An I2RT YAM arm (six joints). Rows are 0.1 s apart.
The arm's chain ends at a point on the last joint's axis. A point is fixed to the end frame.
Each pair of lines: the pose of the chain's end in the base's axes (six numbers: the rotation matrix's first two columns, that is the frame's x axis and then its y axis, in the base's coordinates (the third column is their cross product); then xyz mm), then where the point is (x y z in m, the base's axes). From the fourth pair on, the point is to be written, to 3 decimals.
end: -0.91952, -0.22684, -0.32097, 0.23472, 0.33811, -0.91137, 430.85, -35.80, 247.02
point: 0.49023 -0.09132 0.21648
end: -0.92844, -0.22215, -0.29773, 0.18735, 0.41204, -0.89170, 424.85, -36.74, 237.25
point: 0.48385 -0.08842 0.19997
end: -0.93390, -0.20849, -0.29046, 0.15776, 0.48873, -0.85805, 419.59, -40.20, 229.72
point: 0.47809 -0.08773 0.18660
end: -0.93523, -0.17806, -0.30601, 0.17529, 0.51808, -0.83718, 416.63, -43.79, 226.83
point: 0.475 -0.091 0.182
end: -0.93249, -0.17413, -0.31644, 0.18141, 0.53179, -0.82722, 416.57, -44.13, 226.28
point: 0.475 -0.090 0.182
